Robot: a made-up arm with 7 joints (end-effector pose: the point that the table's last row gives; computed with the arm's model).
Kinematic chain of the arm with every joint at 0, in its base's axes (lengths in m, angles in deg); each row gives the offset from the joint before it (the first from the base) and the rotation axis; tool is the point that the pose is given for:
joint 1: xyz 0 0 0.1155 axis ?
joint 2: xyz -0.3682 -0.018 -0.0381 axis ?
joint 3: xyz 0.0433 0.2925 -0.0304 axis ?
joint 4: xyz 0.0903 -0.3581 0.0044 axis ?
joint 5: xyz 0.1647 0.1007 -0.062 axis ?
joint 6: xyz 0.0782 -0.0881 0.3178 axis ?
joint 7: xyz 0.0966 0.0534 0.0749 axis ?
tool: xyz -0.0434 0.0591 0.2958
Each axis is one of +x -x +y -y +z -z.
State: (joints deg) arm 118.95 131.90 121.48 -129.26 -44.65 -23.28 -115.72
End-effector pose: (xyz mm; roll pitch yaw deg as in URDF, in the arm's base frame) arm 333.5 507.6 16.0 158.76 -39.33 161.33
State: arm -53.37 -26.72 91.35 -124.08 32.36 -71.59 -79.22
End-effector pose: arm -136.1 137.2 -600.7 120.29 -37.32 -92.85
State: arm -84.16 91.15 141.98 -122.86 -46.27 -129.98 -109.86
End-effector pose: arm 39.6 238.7 -371.9 42.95 64.71 24.51
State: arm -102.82 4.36 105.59 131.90 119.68 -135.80 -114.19
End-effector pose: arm 550.2 573.3 -207.0 -156.78 17.20 -116.67
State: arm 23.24 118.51 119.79 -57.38 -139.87 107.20 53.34
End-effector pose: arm -441.7 -206.0 200.0 -178.05 44.13 78.32
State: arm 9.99 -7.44 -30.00 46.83 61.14 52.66 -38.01
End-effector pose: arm 127.9 47.3 720.4 -6.58 -3.48 -32.20
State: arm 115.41 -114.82 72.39 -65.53 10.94 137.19 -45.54
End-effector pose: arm 305.6 -105.3 -136.2 -146.78 23.07 -102.67
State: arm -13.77 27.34 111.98 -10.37 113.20 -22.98 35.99
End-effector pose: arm -235.0 -89.8 -758.2 -124.27 17.99 172.42
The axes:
joint 1: +y
joint 2: +y
joint 3: +x
joint 4: +y
joint 5: -z
joint 6: +x
joint 7: -z

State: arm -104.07 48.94 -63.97 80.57 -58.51 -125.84 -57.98
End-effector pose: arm 198.5 192.1 -107.8 170.27 49.71 -80.26
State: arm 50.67 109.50 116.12 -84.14 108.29 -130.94 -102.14
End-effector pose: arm -595.3 186.6 852.6 -66.96 55.44 138.54
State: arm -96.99 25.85 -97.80 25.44 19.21 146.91 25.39
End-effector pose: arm -438.4 304.5 258.0 116.84 -48.50 -71.55
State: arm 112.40 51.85 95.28 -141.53 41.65 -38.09 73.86
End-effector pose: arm 555.9 367.1 863.0 110.77 -44.31 94.31
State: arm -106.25 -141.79 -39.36 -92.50 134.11 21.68 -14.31
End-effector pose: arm 420.8 58.3 201.0 1.51 -0.54 -80.73
